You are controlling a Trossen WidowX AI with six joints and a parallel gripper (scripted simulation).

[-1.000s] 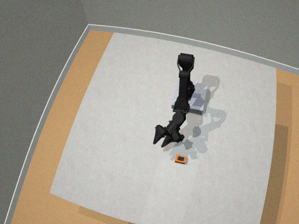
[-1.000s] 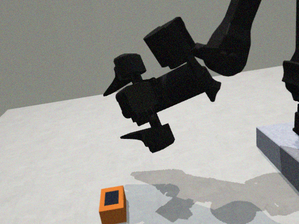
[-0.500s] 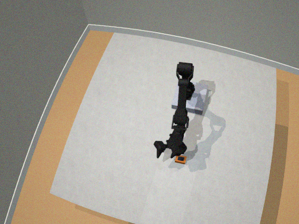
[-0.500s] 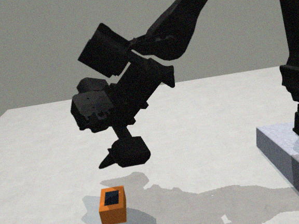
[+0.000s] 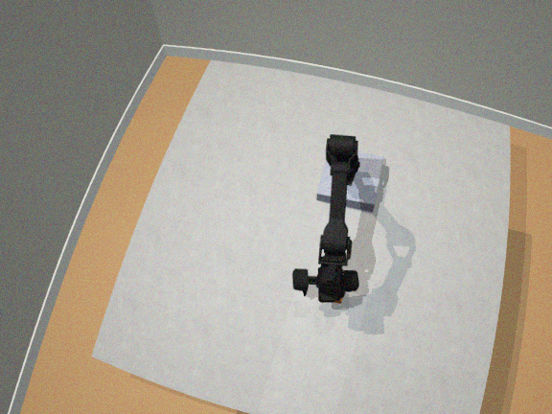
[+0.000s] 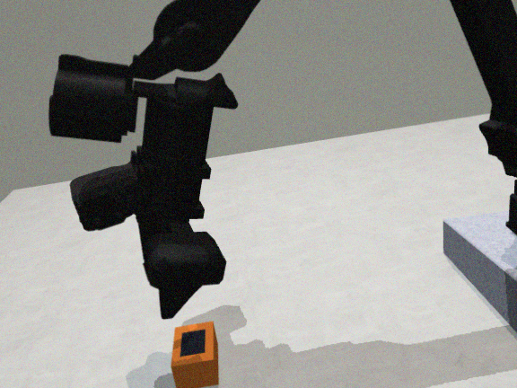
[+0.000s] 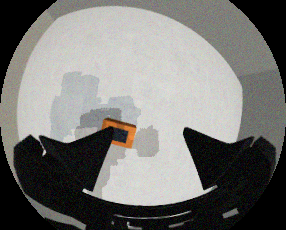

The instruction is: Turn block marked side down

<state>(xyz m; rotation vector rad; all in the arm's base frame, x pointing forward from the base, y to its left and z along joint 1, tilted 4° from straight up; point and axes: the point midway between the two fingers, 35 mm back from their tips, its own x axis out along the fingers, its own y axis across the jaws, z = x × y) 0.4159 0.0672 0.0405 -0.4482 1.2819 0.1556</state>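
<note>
My gripper tip is now 3 cm past the orange block, 4 cm to the right of it and 5 cm above it.
</note>
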